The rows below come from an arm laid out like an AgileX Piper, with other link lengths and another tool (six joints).
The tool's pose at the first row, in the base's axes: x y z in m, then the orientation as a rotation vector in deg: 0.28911 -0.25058 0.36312 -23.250 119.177 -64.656
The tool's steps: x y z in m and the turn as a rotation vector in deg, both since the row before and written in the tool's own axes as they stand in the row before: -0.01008 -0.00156 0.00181 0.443 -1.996 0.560; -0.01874 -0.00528 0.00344 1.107 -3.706 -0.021; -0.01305 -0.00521 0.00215 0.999 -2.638 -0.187; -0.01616 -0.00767 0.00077 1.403 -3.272 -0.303; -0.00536 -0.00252 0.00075 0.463 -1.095 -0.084
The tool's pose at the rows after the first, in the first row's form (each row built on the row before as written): 0.29726 -0.24678 0.36826 -23.397 117.155 -63.930; 0.31184 -0.24077 0.38019 -24.623 113.229 -63.469; 0.32106 -0.23672 0.39022 -25.529 110.299 -63.418; 0.33022 -0.23081 0.40442 -26.597 106.557 -63.509; 0.33339 -0.22886 0.40909 -26.932 105.309 -63.511
